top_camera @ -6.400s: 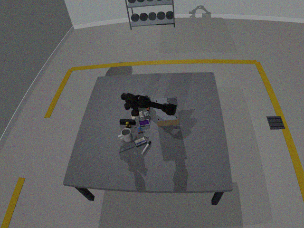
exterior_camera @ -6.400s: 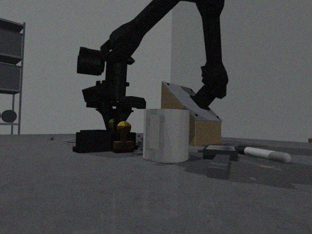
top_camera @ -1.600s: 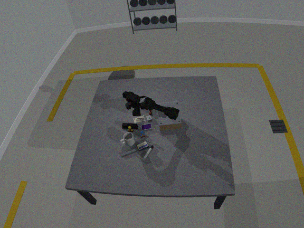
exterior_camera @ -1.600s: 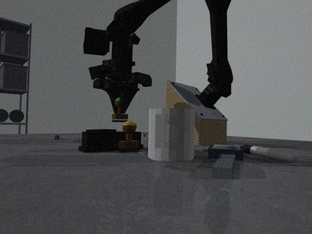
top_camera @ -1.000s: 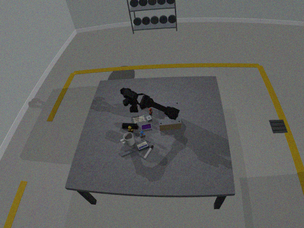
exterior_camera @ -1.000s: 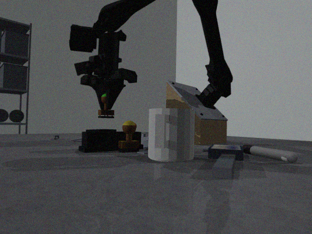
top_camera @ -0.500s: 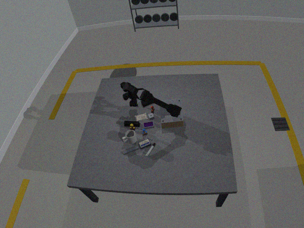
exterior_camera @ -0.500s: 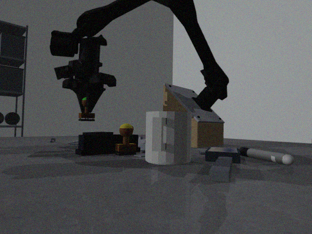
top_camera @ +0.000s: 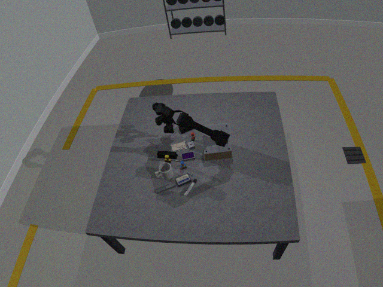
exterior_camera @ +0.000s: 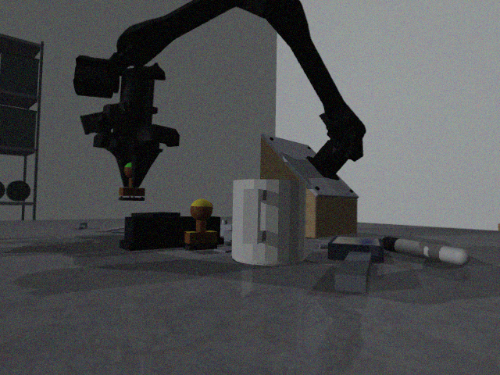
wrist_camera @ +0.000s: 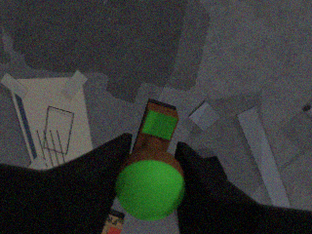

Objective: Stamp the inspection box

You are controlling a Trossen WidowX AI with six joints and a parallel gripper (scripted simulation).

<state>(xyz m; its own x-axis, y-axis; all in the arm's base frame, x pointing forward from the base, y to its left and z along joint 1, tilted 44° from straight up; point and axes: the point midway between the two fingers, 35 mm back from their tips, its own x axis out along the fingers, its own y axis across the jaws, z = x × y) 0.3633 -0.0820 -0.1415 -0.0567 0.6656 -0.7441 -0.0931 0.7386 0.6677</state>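
My gripper tip is now 50 mm past the cream card, 90 mm to the right of it and 90 mm above it. The rest, counted from my gripper tip: green-knobbed stamp (right at my gripper tip); red-knobbed stamp (150 mm behind, 20 mm to the left, 70 mm below); black block (20 mm ahead, 170 mm to the left, 70 mm below).
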